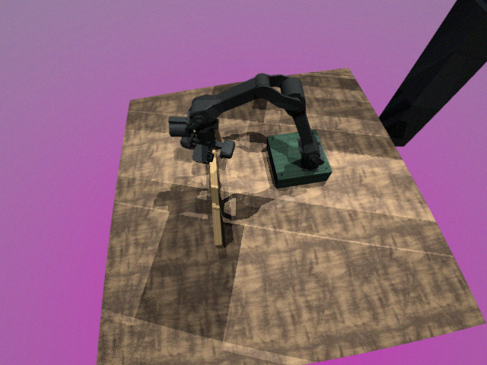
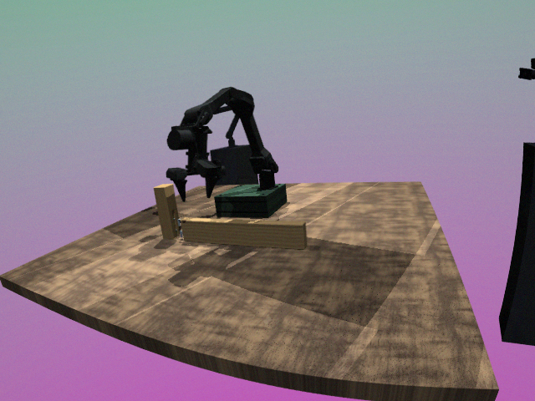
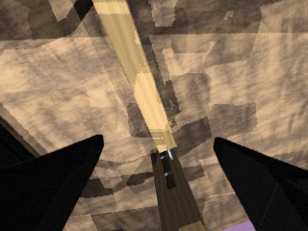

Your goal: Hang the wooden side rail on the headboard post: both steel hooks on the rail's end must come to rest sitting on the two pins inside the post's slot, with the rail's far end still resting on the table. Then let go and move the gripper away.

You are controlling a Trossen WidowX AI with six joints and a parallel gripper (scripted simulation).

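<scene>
The headboard post lies 14 cm to the right of my gripper tip, 5 cm below it and 1 cm ahead of it.
</scene>
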